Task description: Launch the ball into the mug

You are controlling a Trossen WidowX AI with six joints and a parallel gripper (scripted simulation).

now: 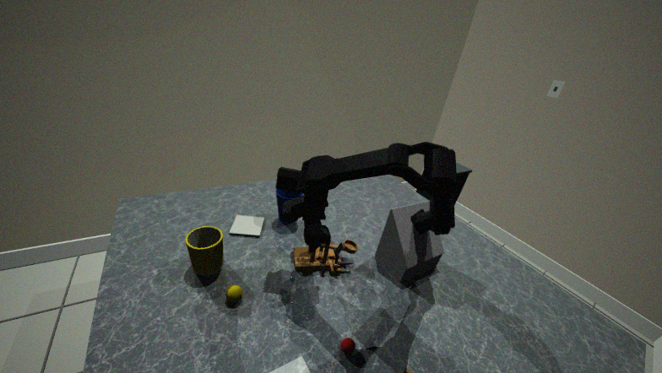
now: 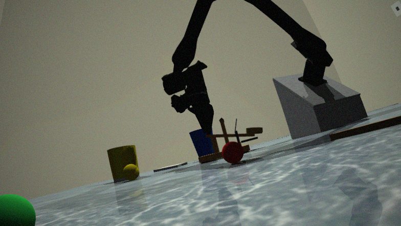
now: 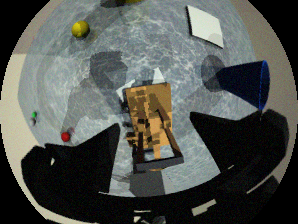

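Right now my gripper tip is 8 cm short of the red ball, 27 cm to the right of it and 6 cm above it. From my gripper tip the other things lie so: yellow ball 23 cm ahead, 2 cm to the left, 6 cm below; then wooden catapult 6 cm behind, 5 cm to the left, 3 cm below; then blue cup 6 cm behind, 21 cm to the right, 5 cm below.
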